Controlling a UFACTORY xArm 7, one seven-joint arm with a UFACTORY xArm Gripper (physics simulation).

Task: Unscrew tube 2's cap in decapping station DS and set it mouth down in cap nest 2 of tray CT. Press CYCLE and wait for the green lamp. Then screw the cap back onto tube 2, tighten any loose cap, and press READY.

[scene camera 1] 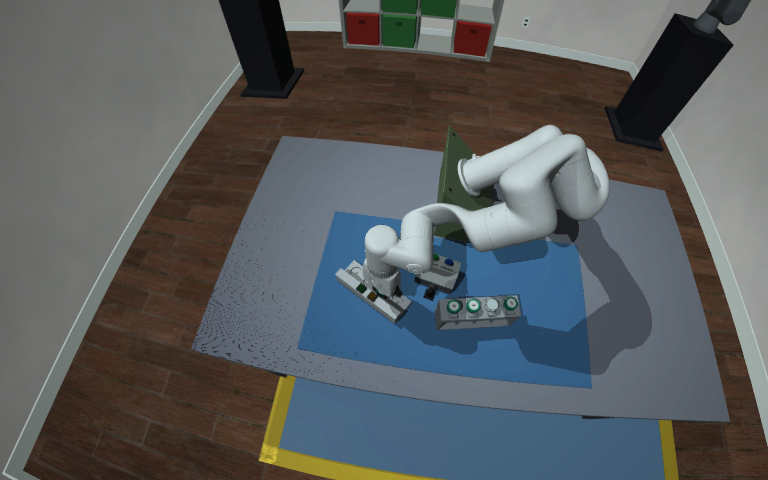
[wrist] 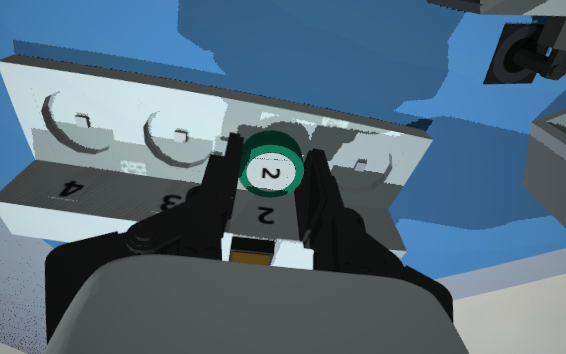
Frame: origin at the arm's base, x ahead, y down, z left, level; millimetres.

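Seen in the pictures: gripper, fingertip midpoint: (scene camera 1: 382, 290) (wrist: 271, 163); arm's base at its link origin: (scene camera 1: 468, 178).
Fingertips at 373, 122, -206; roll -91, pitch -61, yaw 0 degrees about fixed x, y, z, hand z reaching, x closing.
Pixels of each thing's top centre, then the offset from my fingertips to it, as dx, dy, dz. "pt": a spot on its surface instead. Level surfaces: height alone.
- green cap at its top centre: (wrist: 270, 173) +1, -8, +0
- cap tray CT at its top centre: (wrist: 213, 225) (scene camera 1: 372, 284) +0, -36, -27
- pale top at its surface level: dy -102
- grey control box at its top centre: (scene camera 1: 440, 263) -86, -66, +152
- green button at its top centre: (scene camera 1: 434, 255) -112, -57, +134
- blue button at its top centre: (scene camera 1: 449, 261) -103, -57, +178
- small black fixture at a spot on its surface: (wrist: 517, 55) (scene camera 1: 428, 293) pt -21, +15, +135
- blue mat at its surface level: dy +18
My gripper (wrist: 271, 163) (scene camera 1: 389, 290) is shut on a green cap (wrist: 271, 172), whose white top marked 2 faces the wrist camera. The cap is over nest 2 of cap tray CT (wrist: 125, 102) (scene camera 1: 390, 313), beside the printed 2; its underside is hidden, so I cannot tell if it touches the nest. Nests marked 3 and 4 show without caps to the left in the wrist view. Decapping station DS (scene camera 1: 476, 324) stands right of the tray. Three of its positions show green caps; the third from the left shows a pale top (scene camera 1: 492, 305) without green.
A grey control box (scene camera 1: 439, 278) with a green button (scene camera 1: 435, 257) and a blue button (scene camera 1: 449, 262) stands behind, between tray and station. A small black fixture (scene camera 1: 430, 293) (wrist: 517, 55) is in front of it. The blue mat (scene camera 1: 453, 365) lies under them. A green panel (scene camera 1: 447, 164) stands at the arm's base.
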